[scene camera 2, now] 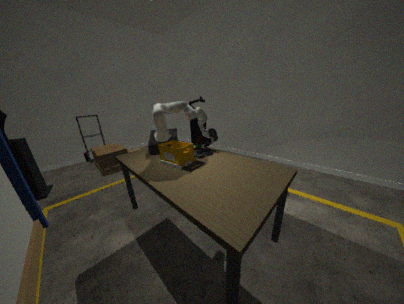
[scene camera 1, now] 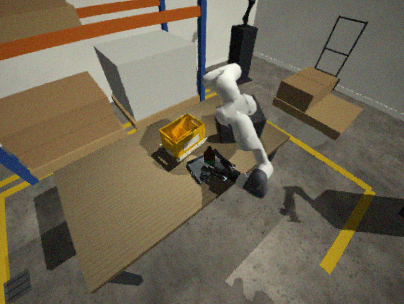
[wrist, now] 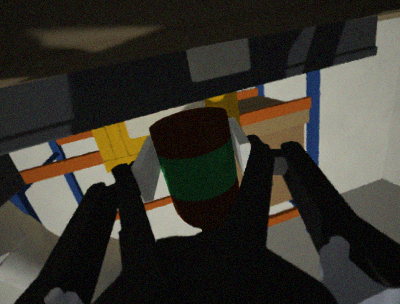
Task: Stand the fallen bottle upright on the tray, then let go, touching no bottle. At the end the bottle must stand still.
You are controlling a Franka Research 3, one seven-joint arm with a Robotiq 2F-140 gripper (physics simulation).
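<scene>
The bottle [scene camera 1: 209,155] [wrist: 200,167], dark red-brown with a green band, stands about upright over the tray in scene camera 1. My gripper [scene camera 1: 210,165] [wrist: 193,140] is shut on it, one pad on each side of the body. In the wrist view its flat base faces the dark tray [wrist: 125,86], with a small gap in the picture; I cannot tell whether it touches. The tray [scene camera 1: 195,173] lies on the table in scene camera 1. In scene camera 2 the bottle and fingers are small and dark behind the crate. The bottle's neck is hidden in the wrist view.
A yellow crate [scene camera 1: 171,149] [scene camera 2: 185,155] [wrist: 112,147] stands on the wooden table [scene camera 1: 125,200] [scene camera 2: 215,185], close beside the tray. The contents of the crate are too blurred to name. The arm reaches in from the table's edge side, past the tray.
</scene>
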